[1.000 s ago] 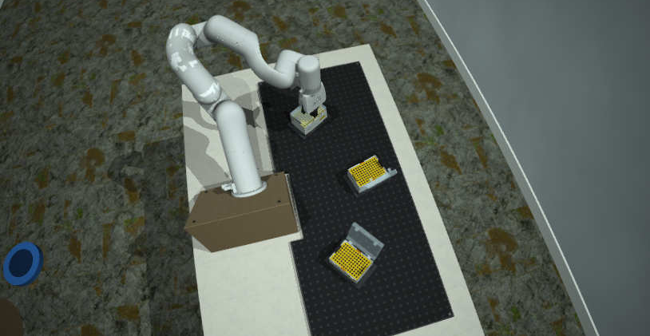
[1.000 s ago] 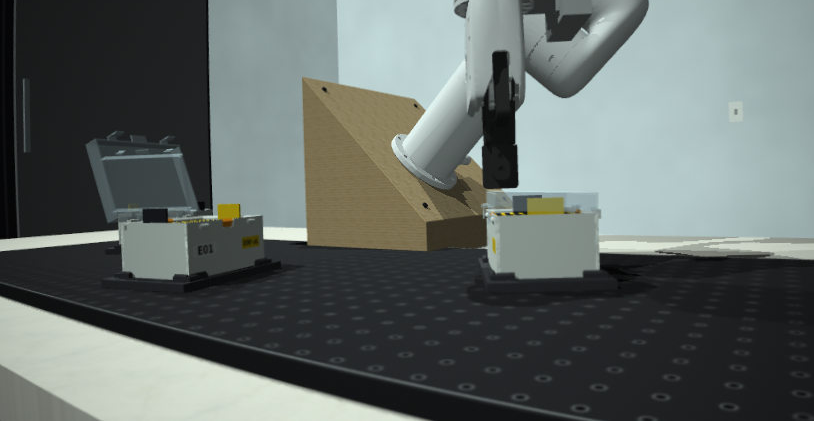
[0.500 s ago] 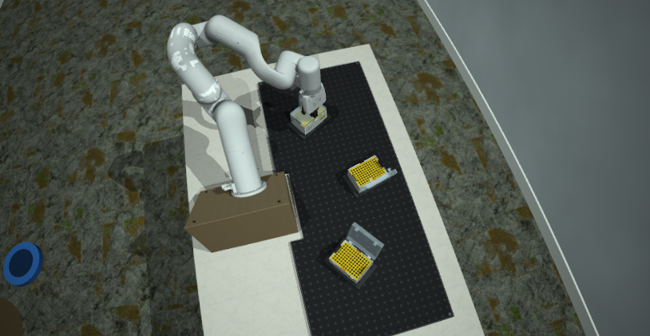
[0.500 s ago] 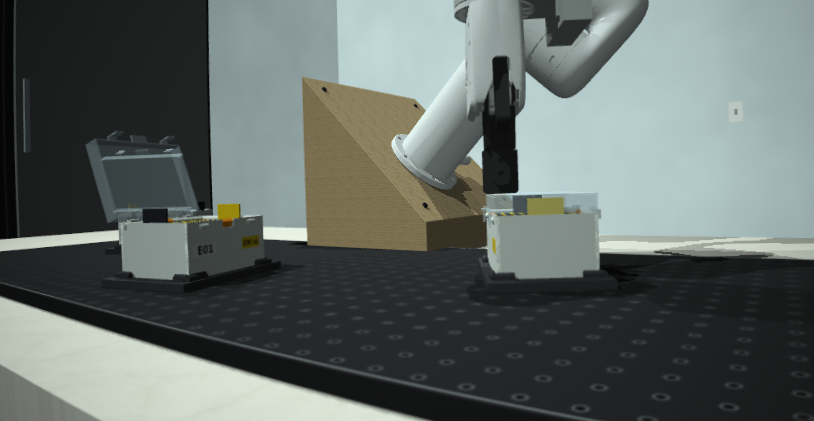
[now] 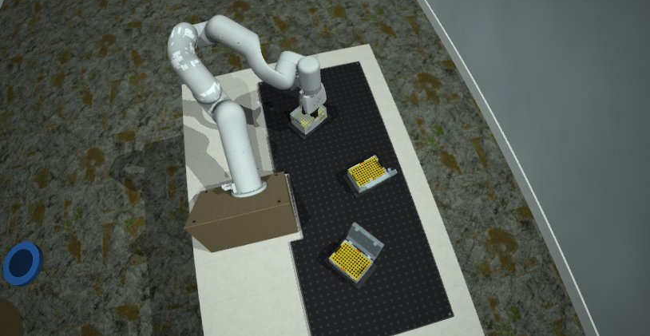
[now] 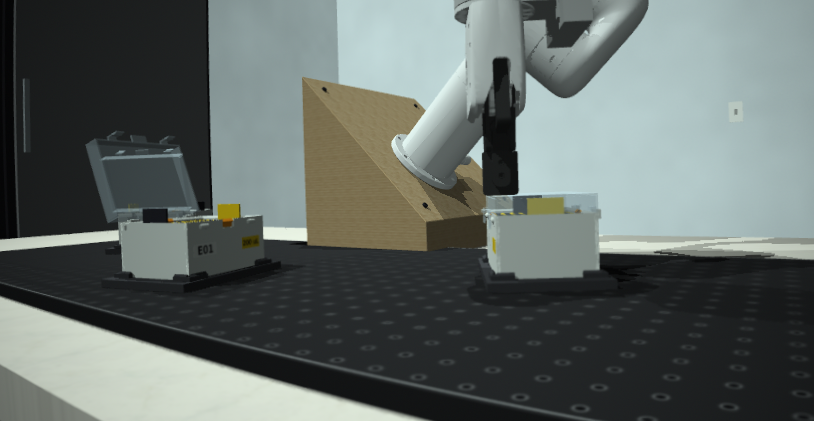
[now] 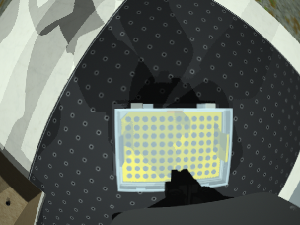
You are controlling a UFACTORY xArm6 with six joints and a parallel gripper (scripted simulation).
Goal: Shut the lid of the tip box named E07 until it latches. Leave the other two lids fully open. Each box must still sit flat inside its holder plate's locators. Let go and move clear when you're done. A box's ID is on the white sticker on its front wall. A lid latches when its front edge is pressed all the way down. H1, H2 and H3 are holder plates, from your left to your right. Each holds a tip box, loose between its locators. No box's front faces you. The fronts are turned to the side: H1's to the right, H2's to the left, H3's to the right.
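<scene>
The clear lid lies 3 cm to the left of my hand, 3 cm below it and 2 cm behind it. From my hand the other things lie so: tip box 29 cm to the right, 15 cm ahead, 3 cm below.
</scene>
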